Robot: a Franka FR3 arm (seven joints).
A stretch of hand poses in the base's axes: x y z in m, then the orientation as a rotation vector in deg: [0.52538 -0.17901 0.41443 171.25 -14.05 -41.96]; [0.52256 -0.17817 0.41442 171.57 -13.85 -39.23]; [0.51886 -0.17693 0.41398 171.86 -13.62 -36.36]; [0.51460 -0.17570 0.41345 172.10 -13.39 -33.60]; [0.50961 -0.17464 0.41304 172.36 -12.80 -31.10]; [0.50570 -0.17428 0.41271 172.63 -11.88 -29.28]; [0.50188 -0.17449 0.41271 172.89 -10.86 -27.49]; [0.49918 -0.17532 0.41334 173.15 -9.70 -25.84]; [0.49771 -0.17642 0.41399 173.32 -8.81 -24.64]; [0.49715 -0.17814 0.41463 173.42 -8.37 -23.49]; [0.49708 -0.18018 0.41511 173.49 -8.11 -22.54]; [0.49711 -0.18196 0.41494 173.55 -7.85 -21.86]
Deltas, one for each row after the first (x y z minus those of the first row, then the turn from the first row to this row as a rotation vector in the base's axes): [-0.00282 0.00084 -0.00001 -0.42 -1.73 0.27]; [-0.00652 0.00208 -0.00045 -0.86 -3.56 0.56]; [-0.01078 0.00331 -0.00098 -1.28 -5.31 0.85]; [-0.01577 0.00437 -0.00139 -1.55 -6.91 1.33]; [-0.01968 0.00473 -0.00172 -1.61 -8.08 1.99]; [-0.02350 0.00452 -0.00172 -1.63 -9.24 2.71]; [-0.02620 0.00369 -0.00109 -1.59 -10.30 3.50]; [-0.02767 0.00259 -0.00044 -1.56 -11.07 4.11]; [-0.02823 0.00087 0.00020 -1.63 -11.81 4.43]; [-0.02830 -0.00117 0.00068 -1.70 -12.42 4.64]; [-0.02827 -0.00295 0.00051 -1.74 -12.86 4.83]
